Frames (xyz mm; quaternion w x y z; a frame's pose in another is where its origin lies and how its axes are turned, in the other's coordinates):
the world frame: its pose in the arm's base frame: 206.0 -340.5 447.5 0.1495 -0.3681 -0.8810 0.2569
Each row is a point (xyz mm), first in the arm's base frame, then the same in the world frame.
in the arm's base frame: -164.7 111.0 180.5
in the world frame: 561.4 207.8 232.9
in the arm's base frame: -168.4 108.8 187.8
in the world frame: 562.8 200.3 229.3
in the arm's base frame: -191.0 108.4 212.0
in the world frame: 579.8 173.5 219.8
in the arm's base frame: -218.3 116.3 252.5
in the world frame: 607.2 139.8 196.1
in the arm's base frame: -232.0 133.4 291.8
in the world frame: 631.9 120.1 164.0
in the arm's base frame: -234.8 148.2 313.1
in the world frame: 646.2 115.4 142.7
